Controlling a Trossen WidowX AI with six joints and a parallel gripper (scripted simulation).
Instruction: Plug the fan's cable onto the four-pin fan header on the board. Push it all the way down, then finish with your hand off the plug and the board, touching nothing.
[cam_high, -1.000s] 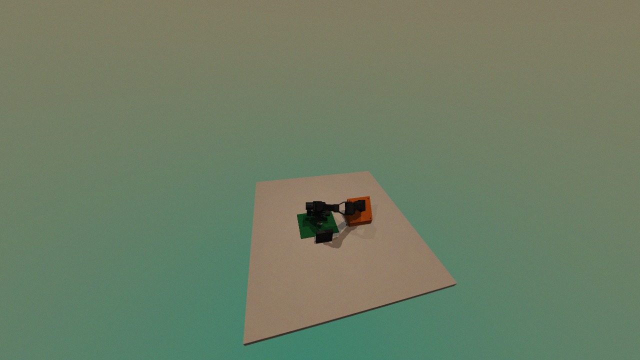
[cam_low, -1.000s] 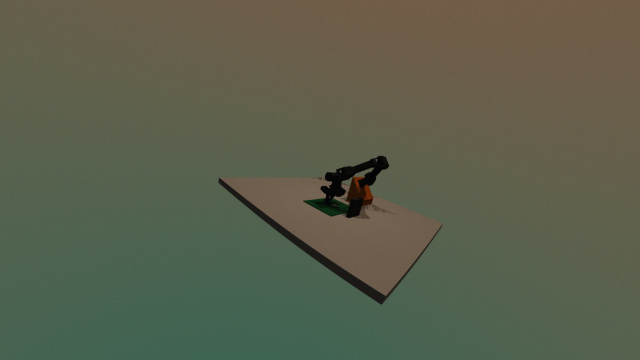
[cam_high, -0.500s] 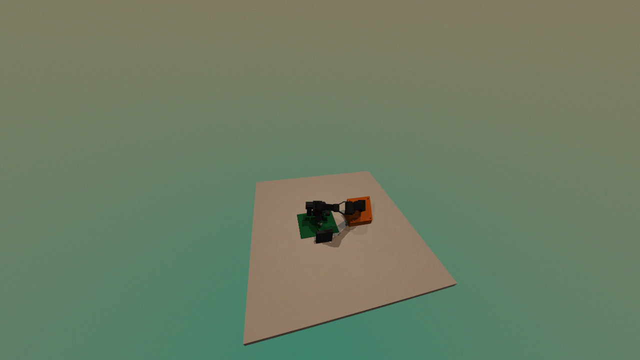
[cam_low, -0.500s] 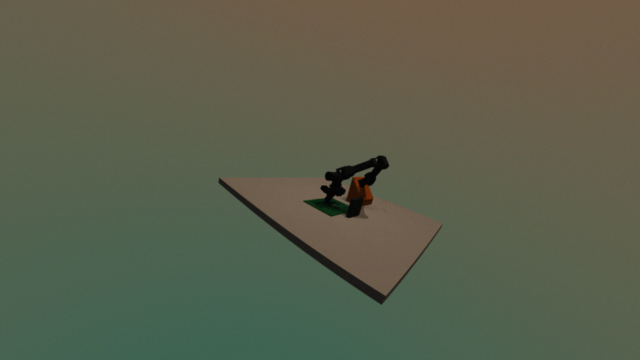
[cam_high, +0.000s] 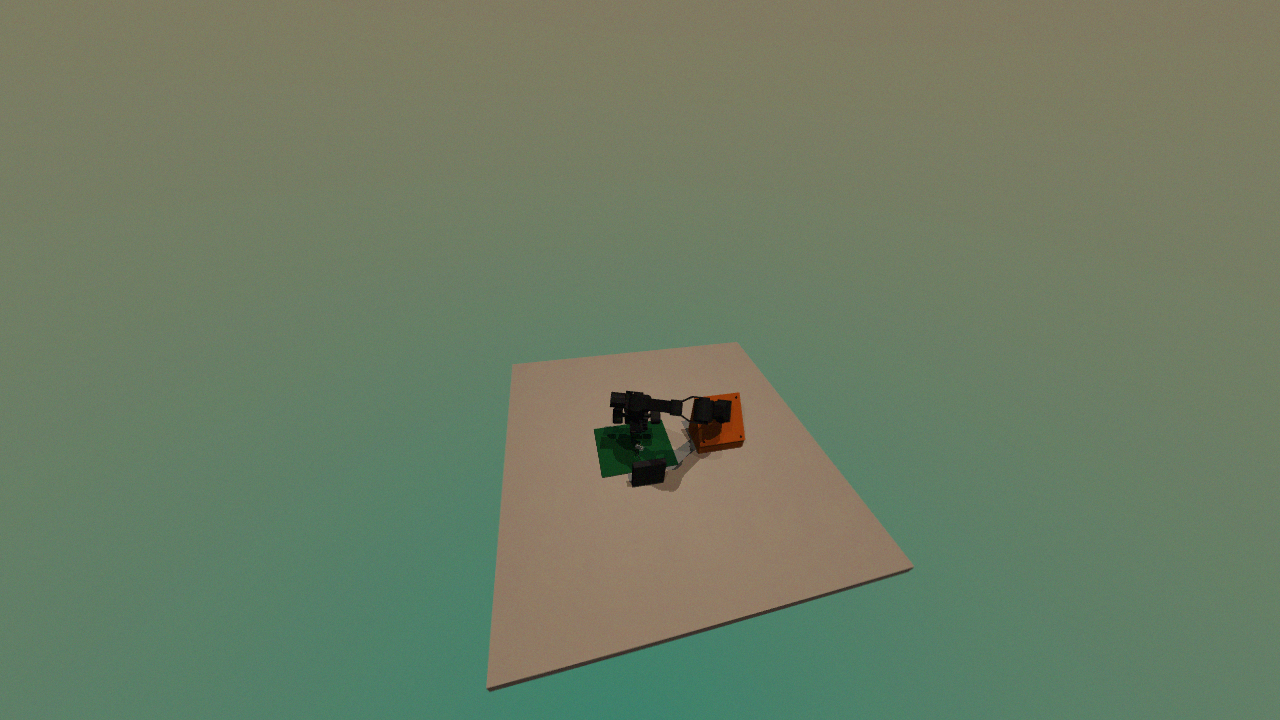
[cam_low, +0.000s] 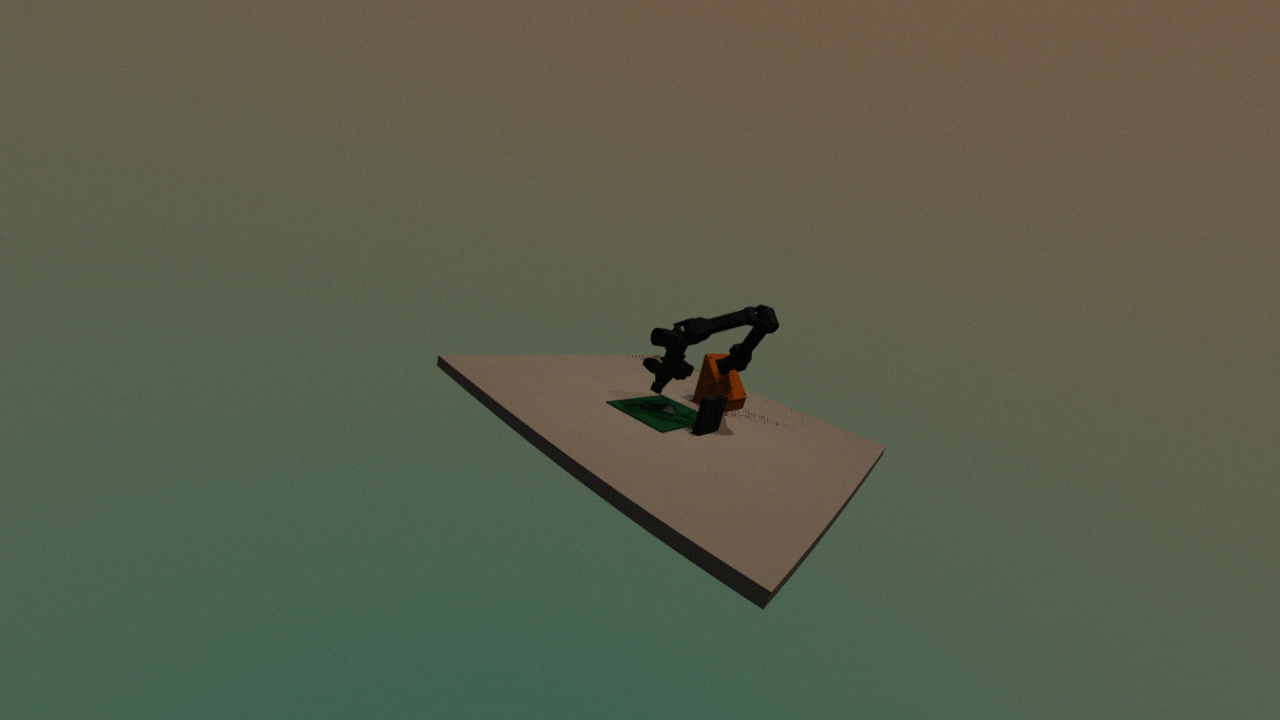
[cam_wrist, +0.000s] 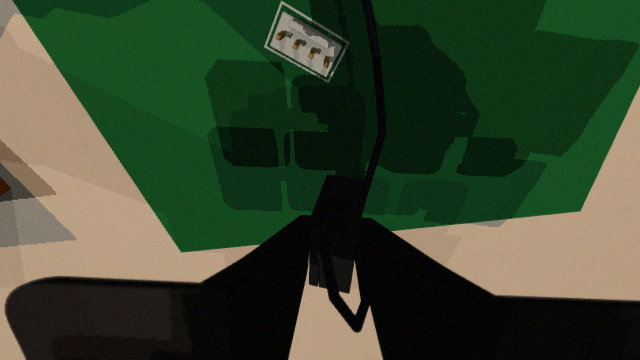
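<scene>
Right now my gripper tip is 70 mm above the white four-pin fan header and 60 mm to the right of it. From my gripper tip the other things lie so: green board: 90 mm below, 50 mm to the left, 20 mm ahead; then black fan: 210 mm to the left, 10 mm below, 10 mm ahead; then black fan plug: 10 mm to the right, 10 mm below.
</scene>
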